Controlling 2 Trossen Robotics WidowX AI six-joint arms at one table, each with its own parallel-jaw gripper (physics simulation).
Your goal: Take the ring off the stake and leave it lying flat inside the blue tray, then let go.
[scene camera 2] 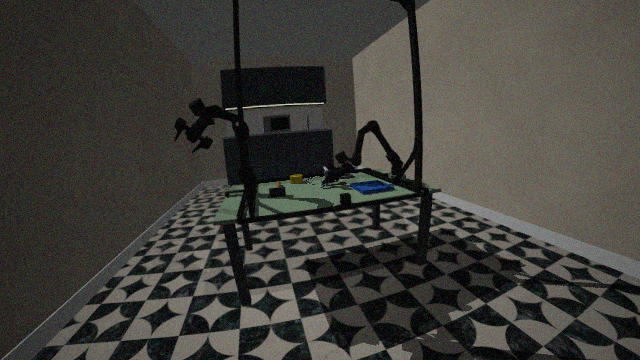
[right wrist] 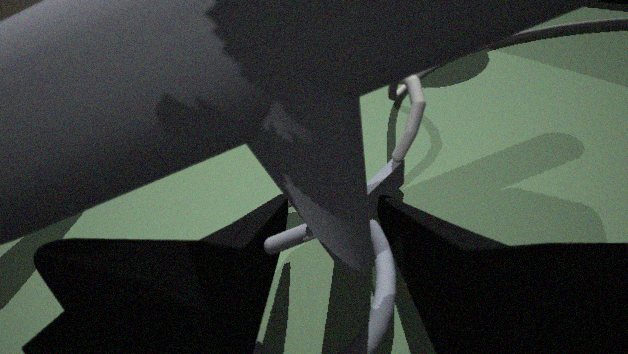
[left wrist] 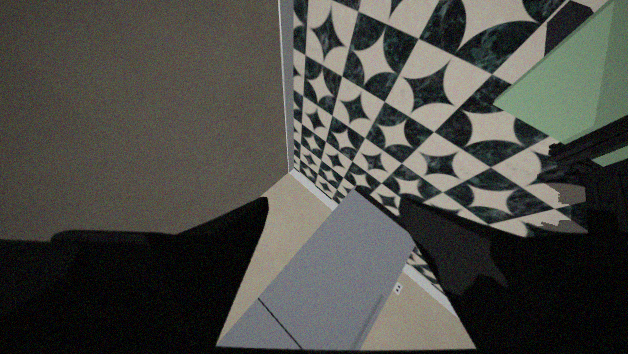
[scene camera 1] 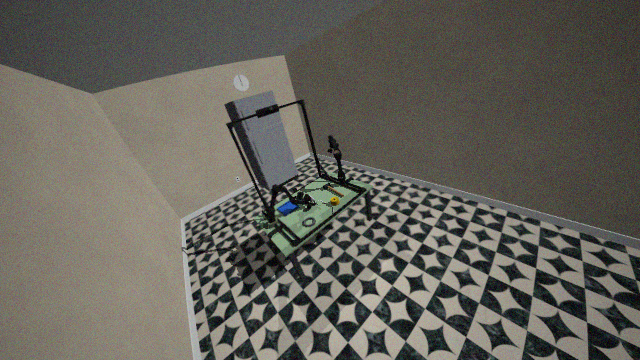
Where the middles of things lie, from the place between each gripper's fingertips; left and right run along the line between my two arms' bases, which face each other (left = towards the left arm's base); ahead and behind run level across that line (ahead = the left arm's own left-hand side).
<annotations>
Now: the grey ring (right wrist: pixel 390 178) 43 cm ahead of my left hand, 67 cm to the right of it and 32 cm below it.
My right hand is 1 cm past the grey ring and 2 cm to the left of it.
</annotations>
